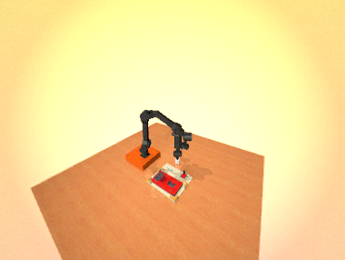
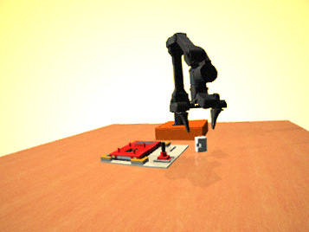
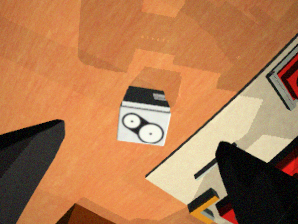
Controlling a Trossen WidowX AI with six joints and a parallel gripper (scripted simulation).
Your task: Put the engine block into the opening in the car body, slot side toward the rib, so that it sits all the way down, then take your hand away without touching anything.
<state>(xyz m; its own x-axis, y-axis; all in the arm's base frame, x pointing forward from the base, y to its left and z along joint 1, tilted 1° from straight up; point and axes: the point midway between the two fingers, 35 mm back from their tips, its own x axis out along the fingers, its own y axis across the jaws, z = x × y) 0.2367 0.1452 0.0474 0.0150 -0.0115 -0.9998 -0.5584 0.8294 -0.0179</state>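
The engine block is 50 mm below my gripper tip.
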